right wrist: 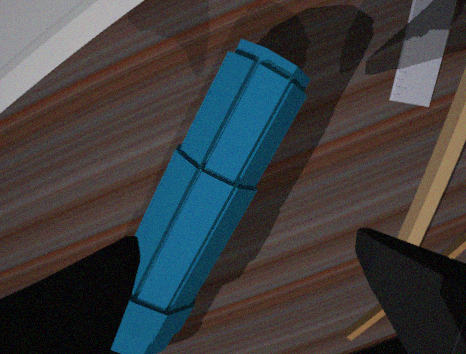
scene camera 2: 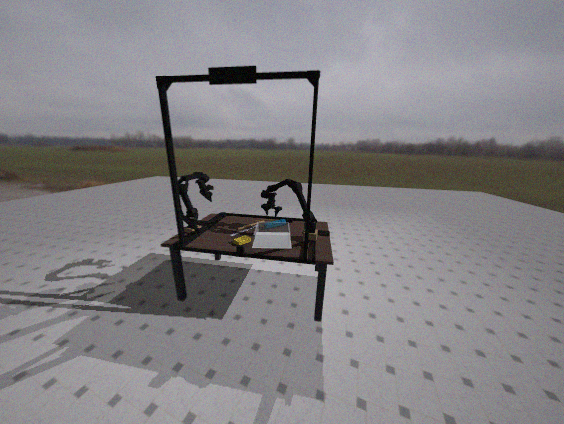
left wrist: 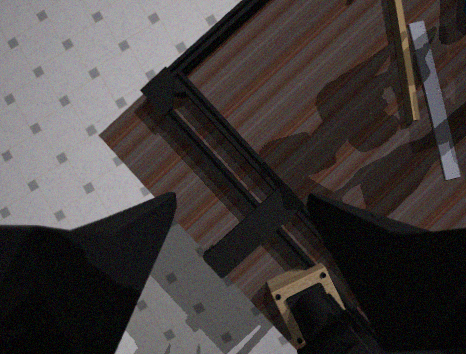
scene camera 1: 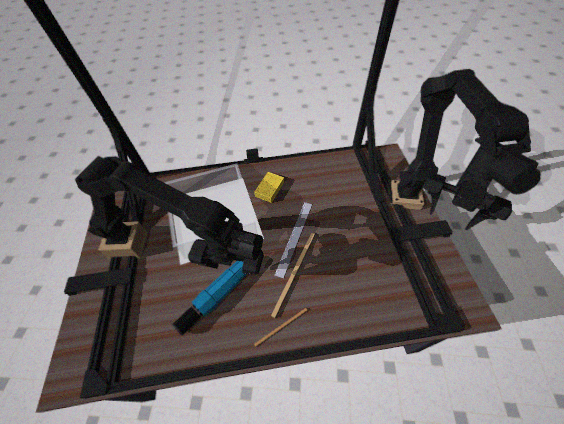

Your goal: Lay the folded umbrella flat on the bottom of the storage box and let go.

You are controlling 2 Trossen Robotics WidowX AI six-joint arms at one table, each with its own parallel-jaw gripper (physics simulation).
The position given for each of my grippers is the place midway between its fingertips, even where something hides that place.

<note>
My left gripper (scene camera 1: 447, 221) is open, with nothing in its grasp. My right gripper (scene camera 1: 232, 269) is open and holds nothing. Also in view: a folded umbrella (scene camera 1: 205, 302). A storage box (scene camera 1: 225, 185) and a grey strip (scene camera 1: 287, 255) rest on the table.
The folded umbrella also shows in the right wrist view (right wrist: 211, 179). The storage box also shows in the right wrist view (right wrist: 31, 31) and in scene camera 2 (scene camera 2: 267, 234). The grey strip is seen too in the right wrist view (right wrist: 425, 38) and in the left wrist view (left wrist: 418, 33). The left wrist view does not show the storage box: it is out of frame.
</note>
